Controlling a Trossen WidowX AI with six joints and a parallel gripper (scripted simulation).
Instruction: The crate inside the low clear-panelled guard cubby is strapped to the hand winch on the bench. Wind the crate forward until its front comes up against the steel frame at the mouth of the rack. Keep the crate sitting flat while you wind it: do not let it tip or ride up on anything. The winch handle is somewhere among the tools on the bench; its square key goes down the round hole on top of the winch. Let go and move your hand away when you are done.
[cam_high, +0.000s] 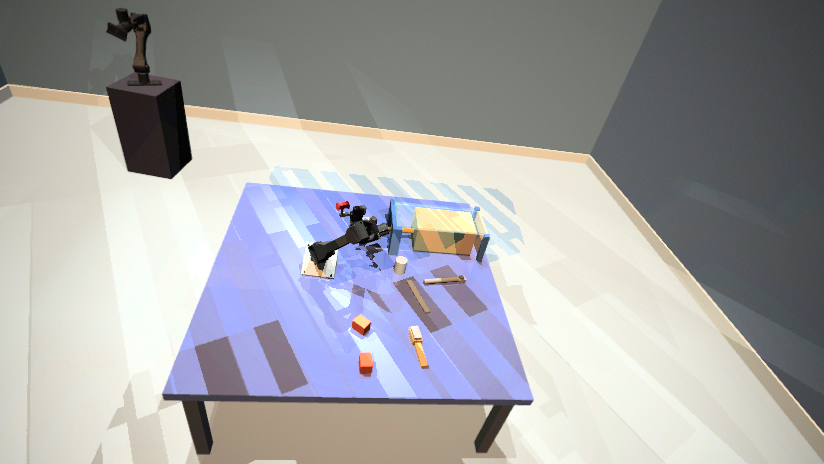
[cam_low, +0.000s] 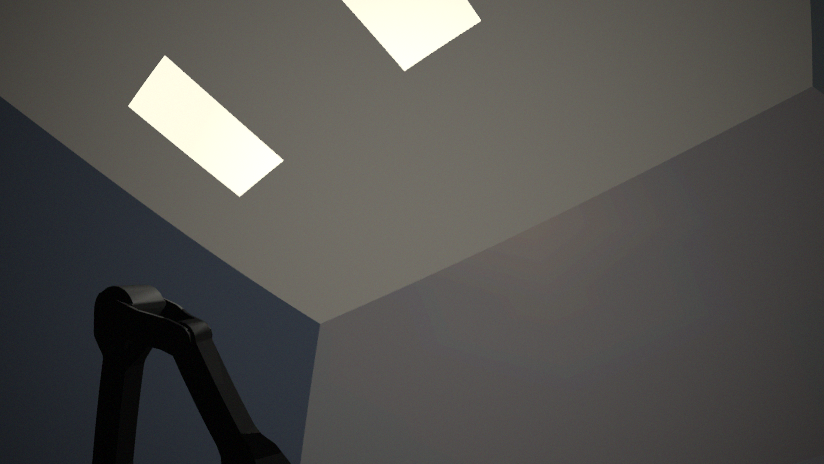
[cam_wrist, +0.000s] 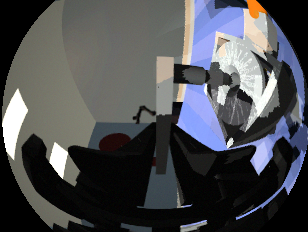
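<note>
Now: gripper tip 40 mm below the red piece, 40 mm past it and 30 mm to the left of it. Also, from my gripper tip: blue steel frame (210 mm ahead, 50 mm to the left, 40 mm below); then grey winch (120 mm below, 30 mm ahead, 10 mm to the left); then winch handle (10 mm to the right, 10 mm behind, 10 mm above).
</note>
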